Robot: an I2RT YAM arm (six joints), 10 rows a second.
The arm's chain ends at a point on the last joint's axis. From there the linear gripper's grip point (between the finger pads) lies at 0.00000 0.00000 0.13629 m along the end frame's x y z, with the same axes.
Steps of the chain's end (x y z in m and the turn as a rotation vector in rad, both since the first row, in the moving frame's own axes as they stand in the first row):
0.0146 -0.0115 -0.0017 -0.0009 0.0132 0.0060
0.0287 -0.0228 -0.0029 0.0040 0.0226 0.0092
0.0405 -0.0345 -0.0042 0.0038 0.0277 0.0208
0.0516 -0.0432 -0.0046 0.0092 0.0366 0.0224
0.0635 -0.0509 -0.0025 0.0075 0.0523 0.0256
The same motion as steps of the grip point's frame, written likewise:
0.0164 -0.0114 -0.0017 -0.0009 0.0132 0.0060
0.0318 -0.0233 -0.0029 0.0040 0.0226 0.0092
0.0443 -0.0350 -0.0043 0.0038 0.0277 0.0208
0.0566 -0.0444 -0.0047 0.0092 0.0366 0.0224
0.0706 -0.0518 -0.0027 0.0075 0.0523 0.0256

